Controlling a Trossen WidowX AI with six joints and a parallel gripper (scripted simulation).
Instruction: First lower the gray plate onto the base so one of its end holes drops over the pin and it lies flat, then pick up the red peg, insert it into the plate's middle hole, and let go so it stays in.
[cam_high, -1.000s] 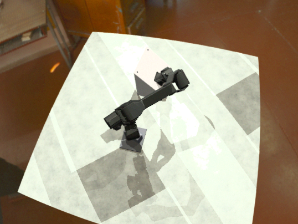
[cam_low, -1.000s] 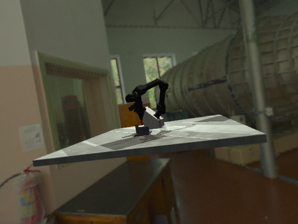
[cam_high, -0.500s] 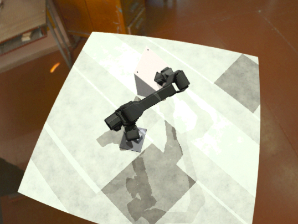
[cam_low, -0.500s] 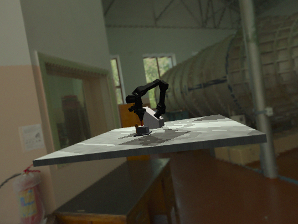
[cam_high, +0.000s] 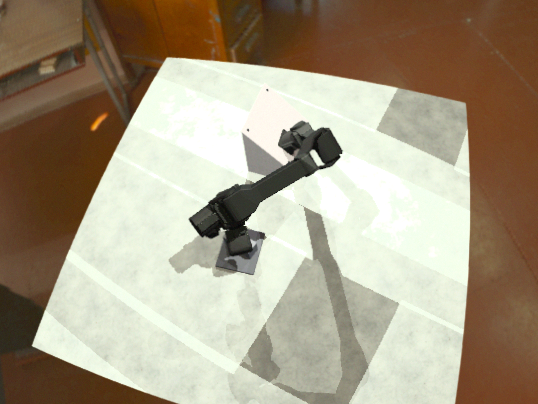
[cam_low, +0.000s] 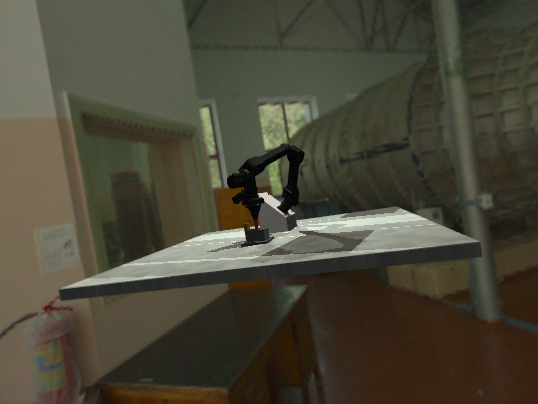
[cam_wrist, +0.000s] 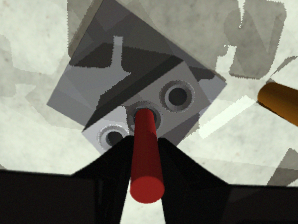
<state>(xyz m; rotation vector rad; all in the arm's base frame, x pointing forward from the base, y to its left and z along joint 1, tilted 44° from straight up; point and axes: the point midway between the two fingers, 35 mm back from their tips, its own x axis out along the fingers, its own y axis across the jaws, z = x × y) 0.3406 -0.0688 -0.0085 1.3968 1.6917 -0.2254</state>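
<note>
My gripper tip is right at the red peg. From my gripper tip the other things lie so: orange cylinder (11 cm behind, 8 cm to the right, 6 cm below); then square base (1 cm ahead, 2 cm to the left, 9 cm below); then gray plate (5 cm below).
</note>
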